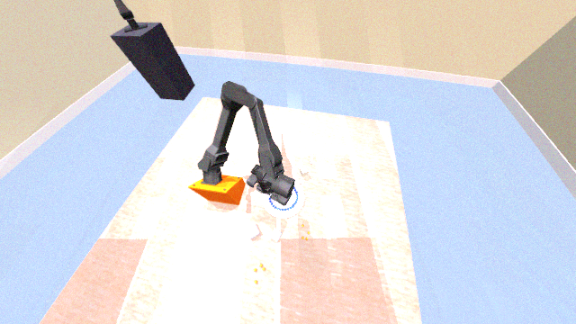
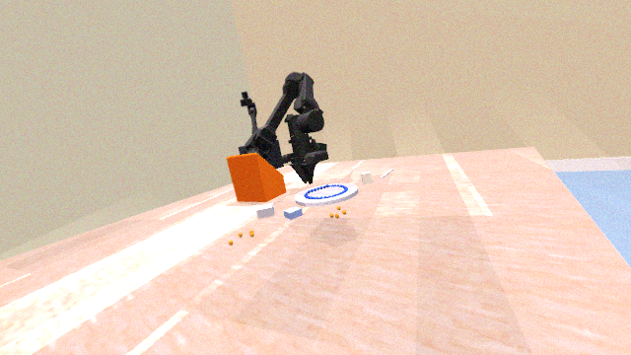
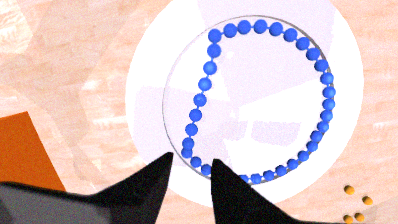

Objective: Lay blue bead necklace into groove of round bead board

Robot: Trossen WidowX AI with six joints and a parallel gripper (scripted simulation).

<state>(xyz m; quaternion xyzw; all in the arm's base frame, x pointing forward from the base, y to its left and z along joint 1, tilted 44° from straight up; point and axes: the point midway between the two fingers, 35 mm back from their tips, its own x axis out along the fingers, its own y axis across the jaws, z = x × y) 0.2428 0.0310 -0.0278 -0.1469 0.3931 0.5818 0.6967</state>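
My gripper tip is 50 mm short of the round white bead board, 10 mm to the right of it and 40 mm above it. From my gripper tip the other things lie so: white block (50 mm behind, 160 mm to the right, 30 mm below); light blue cube (50 mm ahead, 160 mm to the right, 40 mm below); beige cube (140 mm ahead, 150 mm to the left, 30 mm below).
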